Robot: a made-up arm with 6 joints.
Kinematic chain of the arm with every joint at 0, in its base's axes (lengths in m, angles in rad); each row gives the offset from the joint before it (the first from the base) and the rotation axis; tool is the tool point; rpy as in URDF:
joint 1: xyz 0 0 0.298 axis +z
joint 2: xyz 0 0 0 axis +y
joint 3: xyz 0.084 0 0.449 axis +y
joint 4: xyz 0.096 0 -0.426 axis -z
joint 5: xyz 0 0 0 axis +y
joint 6: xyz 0.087 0 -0.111 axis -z
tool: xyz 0 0 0 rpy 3.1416 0 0
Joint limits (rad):
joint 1: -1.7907..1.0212
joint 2: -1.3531..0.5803
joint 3: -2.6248..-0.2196
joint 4: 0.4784..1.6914
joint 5: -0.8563..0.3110
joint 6: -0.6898..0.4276
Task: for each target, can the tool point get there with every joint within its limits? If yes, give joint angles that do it. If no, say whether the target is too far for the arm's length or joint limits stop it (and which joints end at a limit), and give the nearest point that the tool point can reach.
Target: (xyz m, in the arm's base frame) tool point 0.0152 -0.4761 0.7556
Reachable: yes | joints -1.3424 -0.3355 -0.9462 0.9790 -0.2527 -0.3625
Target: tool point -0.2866 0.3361 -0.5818
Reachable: no: joint limits stop it (at a limit: joint 1, joint 2, joint 3, joint 4, joint 5) | nearest point 0.1497 0.2013 0.0559 | short by 0.784 m
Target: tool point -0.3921 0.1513 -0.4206
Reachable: no: joint limits stop it (at a limit: joint 1, joint 2, joint 3, joint 4) | nearest point -0.1162 -0.1843 0.0856 | short by 0.667 m
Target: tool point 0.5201 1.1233 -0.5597
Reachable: no: too far | nearest point 0.3677 0.5572 0.1713 | short by 0.937 m
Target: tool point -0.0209 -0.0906 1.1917
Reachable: yes | joints -0.5451 -0.6314 -1.7364 0.8427 -0.3309 0.1699
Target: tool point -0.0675 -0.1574 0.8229
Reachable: yes | joints -1.1084 -0.9946 -0.7760 1.4036 -0.5559 0.2725
